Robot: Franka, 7 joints.
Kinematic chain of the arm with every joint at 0, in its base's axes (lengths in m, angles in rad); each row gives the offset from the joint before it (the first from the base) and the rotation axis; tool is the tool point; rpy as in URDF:
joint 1: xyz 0 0 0.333 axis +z
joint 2: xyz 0 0 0 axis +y
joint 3: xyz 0 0 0.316 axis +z
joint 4: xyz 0.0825 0 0 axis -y
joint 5: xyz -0.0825 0 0.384 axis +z
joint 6: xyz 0 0 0 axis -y
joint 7: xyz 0.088 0 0 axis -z
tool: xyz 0 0 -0.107 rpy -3.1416 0 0
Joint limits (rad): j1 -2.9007..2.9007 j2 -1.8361..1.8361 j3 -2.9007..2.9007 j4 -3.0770..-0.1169 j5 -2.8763..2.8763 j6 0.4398..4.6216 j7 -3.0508..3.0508
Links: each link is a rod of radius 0.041 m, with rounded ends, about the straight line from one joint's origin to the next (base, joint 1, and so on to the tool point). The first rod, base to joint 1, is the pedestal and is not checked.
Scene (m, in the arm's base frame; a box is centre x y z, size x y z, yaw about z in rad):
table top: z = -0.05
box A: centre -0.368 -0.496 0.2 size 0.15 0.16 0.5 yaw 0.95
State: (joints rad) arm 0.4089 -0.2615 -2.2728 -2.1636 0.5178 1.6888 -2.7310
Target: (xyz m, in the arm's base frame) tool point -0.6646 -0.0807 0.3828
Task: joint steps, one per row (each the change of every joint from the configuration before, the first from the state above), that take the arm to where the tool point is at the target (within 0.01 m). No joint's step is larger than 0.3 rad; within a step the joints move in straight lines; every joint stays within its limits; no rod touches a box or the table.
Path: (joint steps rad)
1: 0.1729 0.2655 0.0011 0.0875 -0.0778 0.0497 -0.0115
2: 0.1729 0.2655 0.0011 0.0874 -0.0779 0.0498 -0.0115
3: 0.1728 0.2655 0.0011 0.0875 -0.0778 0.0497 -0.0114
4: 0.1729 0.2656 0.0010 0.0875 -0.0779 0.0498 -0.0115
5: -0.2599 -0.2480 -0.1119 0.0368 0.0605 0.0224 0.0092
6: -0.2600 -0.2480 -0.1119 0.0367 0.0605 0.0224 0.0092
7: -0.2599 -0.2480 -0.1119 0.0368 0.0605 0.0224 0.0091
8: -0.2600 -0.2480 -0.1119 0.0368 0.0605 0.0223 0.0092
9: -0.2599 -0.2480 -0.1119 0.0367 0.0604 0.0224 0.0092

